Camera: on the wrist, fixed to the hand. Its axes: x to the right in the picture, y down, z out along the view.
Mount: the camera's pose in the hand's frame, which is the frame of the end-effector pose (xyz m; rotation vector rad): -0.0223 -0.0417 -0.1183 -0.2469 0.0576 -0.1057
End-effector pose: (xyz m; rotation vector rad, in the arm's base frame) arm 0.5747 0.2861 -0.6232 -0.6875 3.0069 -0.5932
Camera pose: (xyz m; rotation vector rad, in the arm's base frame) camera 0.6025 0.3035 -0.5001 0.7907 -2.8988 0.2282
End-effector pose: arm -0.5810 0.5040 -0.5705 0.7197 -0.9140 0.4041
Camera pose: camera -0.5009 0.5588 -0.6530 0.5246 -0.8499 0.2124
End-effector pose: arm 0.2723 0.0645 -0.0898 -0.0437 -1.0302 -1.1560
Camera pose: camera 0.3161 0.0010 -0.1912 -0.1520 -0.8427 -1.3688
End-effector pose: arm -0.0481 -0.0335 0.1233 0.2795 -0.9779 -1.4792
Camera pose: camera 0.0084 -0.0661 0.0139 0.1957 -0.7346 -1.6615
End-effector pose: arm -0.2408 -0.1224 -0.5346 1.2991 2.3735 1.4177
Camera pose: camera -0.3071 -0.2275 -0.5065 1.0697 2.1775 1.6719
